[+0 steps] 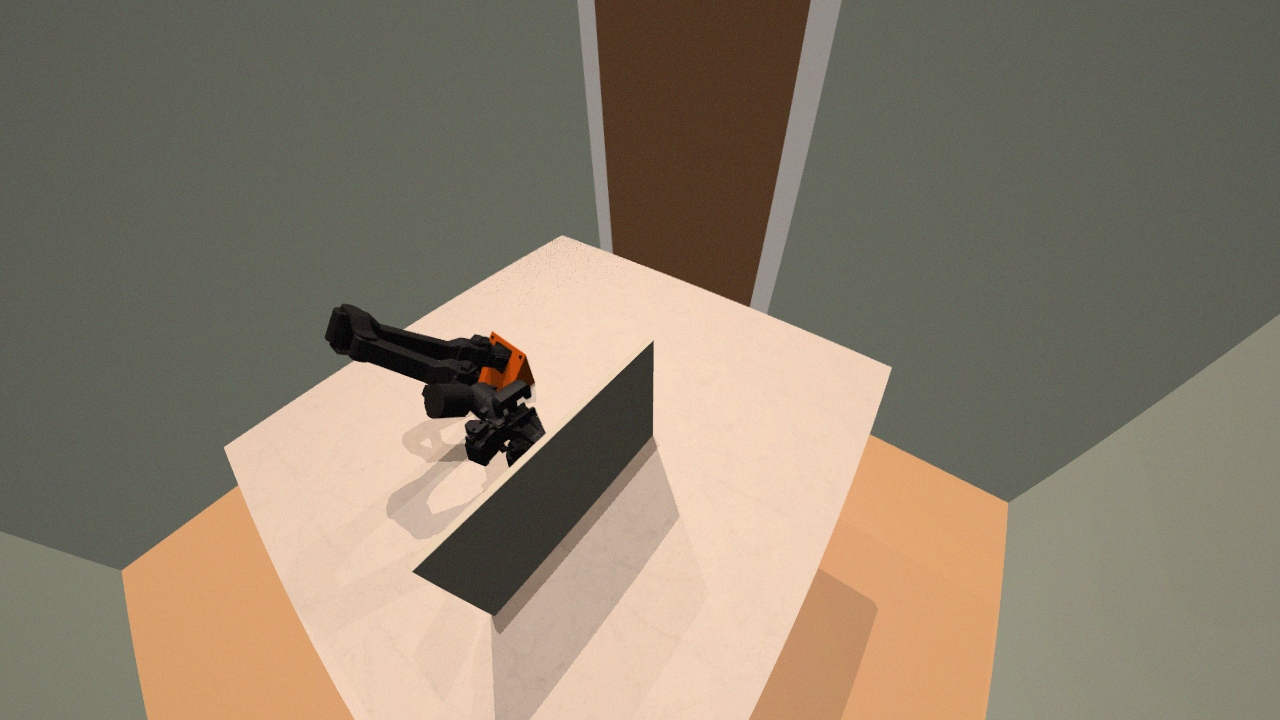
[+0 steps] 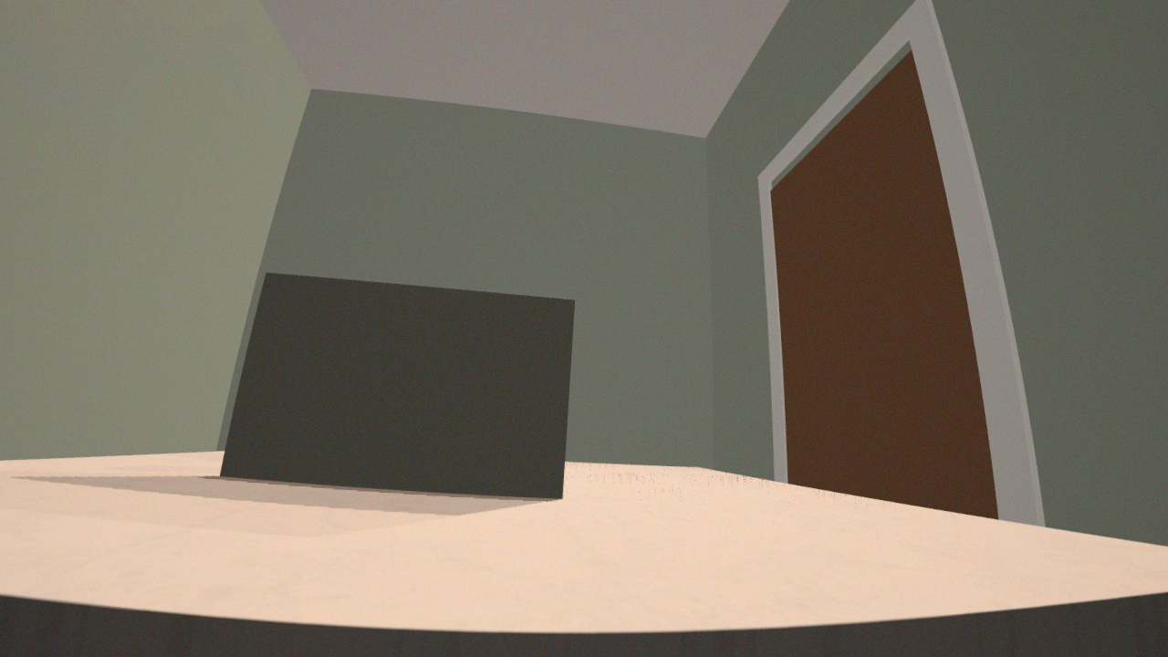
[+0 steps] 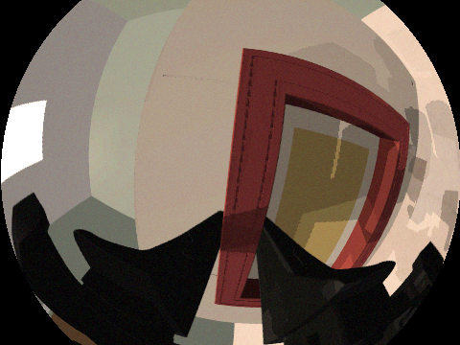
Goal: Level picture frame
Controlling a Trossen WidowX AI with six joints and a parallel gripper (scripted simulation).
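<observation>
Right now the picture frame is 10 mm to the right of my gripper tip and 50 mm below it. From my gripper tip the other things lie so: wall panel (20 mm ahead, 60 mm below).
</observation>
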